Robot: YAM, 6 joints.
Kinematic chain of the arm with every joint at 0, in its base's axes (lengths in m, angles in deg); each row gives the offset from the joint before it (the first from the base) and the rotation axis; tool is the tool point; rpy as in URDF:
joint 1: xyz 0 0 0.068 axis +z
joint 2: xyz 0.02 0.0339 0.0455 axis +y
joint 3: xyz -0.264 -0.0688 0 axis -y
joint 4: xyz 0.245 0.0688 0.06 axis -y
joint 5: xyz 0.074 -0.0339 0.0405 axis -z
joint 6: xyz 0.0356 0 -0.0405 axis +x
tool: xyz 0 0 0 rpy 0 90 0
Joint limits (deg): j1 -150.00..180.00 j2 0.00..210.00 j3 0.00..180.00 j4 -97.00..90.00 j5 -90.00..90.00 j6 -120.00..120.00
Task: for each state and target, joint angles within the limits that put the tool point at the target. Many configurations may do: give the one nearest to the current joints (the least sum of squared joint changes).
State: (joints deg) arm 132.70 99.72 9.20 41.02 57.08 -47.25
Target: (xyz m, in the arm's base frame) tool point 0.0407 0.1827 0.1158
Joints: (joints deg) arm 87.37 80.72 7.41 46.04 65.03 -47.25
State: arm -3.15 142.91 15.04 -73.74 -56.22 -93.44
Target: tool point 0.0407 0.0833 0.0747
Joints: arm 43.39 133.76 23.18 -83.16 -66.22 -93.44
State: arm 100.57 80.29 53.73 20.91 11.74 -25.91
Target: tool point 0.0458 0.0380 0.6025
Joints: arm 58.51 49.93 85.86 29.58 32.64 -25.91
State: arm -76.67 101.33 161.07 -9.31 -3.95 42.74
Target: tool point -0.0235 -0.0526 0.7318
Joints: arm -105.77 90.61 167.50 -6.85 13.51 42.74
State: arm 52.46 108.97 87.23 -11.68 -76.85 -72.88
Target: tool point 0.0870 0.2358 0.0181
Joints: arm 61.86 124.52 43.71 -22.46 -75.57 -72.88
